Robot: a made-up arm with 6 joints. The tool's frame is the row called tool. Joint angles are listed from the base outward. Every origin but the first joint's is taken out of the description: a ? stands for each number. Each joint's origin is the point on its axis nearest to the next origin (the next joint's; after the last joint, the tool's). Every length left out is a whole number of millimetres.
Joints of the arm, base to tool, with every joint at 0 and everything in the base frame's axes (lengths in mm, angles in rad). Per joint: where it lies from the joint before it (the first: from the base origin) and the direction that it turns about. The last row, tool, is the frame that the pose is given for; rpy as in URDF.
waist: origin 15 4 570 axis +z
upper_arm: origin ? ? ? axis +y
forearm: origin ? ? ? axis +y
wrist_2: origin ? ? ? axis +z
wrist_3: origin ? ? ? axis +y
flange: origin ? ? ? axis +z
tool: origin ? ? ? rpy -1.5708 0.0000 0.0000
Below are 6 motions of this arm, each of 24 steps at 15 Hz.
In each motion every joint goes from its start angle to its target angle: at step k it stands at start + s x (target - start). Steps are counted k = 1, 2, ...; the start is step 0. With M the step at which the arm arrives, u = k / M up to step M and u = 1 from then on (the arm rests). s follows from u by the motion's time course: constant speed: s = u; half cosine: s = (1 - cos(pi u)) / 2; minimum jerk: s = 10 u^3 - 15 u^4 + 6 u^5.
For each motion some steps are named. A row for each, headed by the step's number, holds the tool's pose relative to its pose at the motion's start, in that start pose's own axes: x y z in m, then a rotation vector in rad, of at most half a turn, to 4 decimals.
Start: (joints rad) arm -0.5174 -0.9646 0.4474 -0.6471 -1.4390 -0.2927
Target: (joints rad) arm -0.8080 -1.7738 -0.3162 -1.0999 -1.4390 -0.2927
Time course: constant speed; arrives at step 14
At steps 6, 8, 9, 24:
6: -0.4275 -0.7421 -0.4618 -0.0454 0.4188 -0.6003
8: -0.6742 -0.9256 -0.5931 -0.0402 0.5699 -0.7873
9: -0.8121 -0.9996 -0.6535 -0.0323 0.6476 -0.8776
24: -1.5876 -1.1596 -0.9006 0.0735 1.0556 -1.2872

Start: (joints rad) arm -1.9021 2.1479 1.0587 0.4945 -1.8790 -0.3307
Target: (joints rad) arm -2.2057 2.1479 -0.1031 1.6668 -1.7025 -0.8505
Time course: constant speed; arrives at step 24
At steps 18, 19, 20, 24:
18: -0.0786 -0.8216 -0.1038 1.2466 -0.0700 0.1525
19: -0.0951 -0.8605 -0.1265 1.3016 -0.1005 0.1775
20: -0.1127 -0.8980 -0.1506 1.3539 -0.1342 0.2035
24: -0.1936 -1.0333 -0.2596 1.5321 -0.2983 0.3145

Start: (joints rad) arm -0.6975 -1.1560 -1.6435 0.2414 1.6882 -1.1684
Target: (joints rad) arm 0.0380 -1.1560 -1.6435 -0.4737 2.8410 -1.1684
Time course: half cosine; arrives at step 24
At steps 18, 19, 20, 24:
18: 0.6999 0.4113 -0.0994 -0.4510 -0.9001 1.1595
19: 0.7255 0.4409 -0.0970 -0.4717 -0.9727 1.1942
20: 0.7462 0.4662 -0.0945 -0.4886 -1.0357 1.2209
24: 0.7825 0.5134 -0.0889 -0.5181 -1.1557 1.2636

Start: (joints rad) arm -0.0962 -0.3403 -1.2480 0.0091 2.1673 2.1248
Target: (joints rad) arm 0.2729 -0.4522 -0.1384 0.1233 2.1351 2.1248
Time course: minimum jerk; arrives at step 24
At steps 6, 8, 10, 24:
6: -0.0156 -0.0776 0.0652 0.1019 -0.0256 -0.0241
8: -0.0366 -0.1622 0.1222 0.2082 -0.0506 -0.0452
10: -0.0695 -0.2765 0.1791 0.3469 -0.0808 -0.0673
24: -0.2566 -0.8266 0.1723 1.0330 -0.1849 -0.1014

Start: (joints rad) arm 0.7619 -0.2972 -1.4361 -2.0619 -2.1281 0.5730
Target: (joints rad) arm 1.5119 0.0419 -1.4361 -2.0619 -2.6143 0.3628
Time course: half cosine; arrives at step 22
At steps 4, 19, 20, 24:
4: -0.0134 0.0255 0.0761 0.0178 -0.0313 -0.0105
19: -0.3484 0.0142 0.7824 0.3980 -0.2295 -0.1608
20: -0.3603 0.0064 0.7968 0.4130 -0.2302 -0.1646
24: -0.3700 -0.0002 0.8083 0.4253 -0.2305 -0.1677

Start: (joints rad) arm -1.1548 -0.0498 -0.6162 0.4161 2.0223 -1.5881
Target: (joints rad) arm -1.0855 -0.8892 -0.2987 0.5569 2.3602 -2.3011
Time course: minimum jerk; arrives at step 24
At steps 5, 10, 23, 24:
5: -0.0280 0.0778 0.0047 0.0103 0.0616 -0.0058
10: -0.1496 0.4143 0.0708 0.0572 0.3336 -0.0196
23: -0.4079 1.0994 0.4919 0.1592 0.9712 0.0259
24: -0.4081 1.1000 0.4925 0.1593 0.9719 0.0260

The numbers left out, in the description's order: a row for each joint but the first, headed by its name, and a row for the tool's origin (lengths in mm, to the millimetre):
upper_arm: 30 -1 0
forearm: -24 0 1003
wrist_2: -5 0 951
wrist_3: 18 14 0
flange: -8 0 81
tool: -4 24 0

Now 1 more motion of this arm.
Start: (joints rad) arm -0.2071 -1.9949 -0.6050 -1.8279 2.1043 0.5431
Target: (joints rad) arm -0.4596 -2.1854 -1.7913 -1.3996 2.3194 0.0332
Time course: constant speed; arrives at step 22
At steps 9, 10, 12, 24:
9: -0.2277 -0.0883 -0.4951 -0.4167 -0.1185 0.3647
10: -0.2397 -0.1100 -0.5493 -0.4705 -0.1306 0.3973
12: -0.2551 -0.1595 -0.6551 -0.5817 -0.1553 0.4568
24: -0.1625 -0.4859 -1.0906 -1.1788 -0.3102 0.6266

